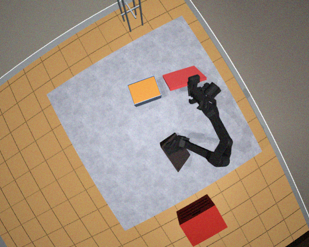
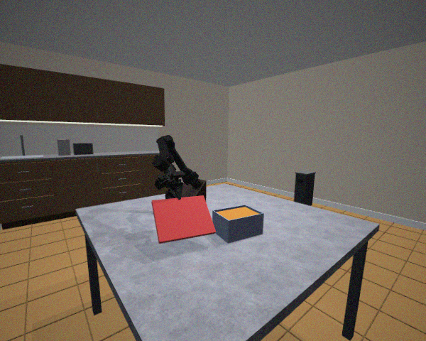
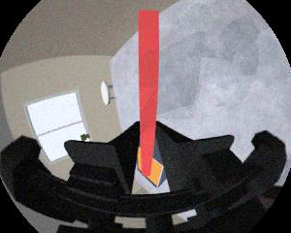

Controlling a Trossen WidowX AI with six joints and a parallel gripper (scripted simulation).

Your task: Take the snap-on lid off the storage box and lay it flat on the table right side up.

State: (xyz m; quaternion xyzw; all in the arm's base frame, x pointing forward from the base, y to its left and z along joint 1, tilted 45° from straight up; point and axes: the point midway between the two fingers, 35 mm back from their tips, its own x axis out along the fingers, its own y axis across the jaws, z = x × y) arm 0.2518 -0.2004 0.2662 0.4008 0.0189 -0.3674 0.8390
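The red lid lies 6 cm ahead of my gripper tip, 2 cm to the right of it and 5 cm below it. Round my gripper tip: storage box (14 cm ahead, 25 cm to the left, 13 cm below).
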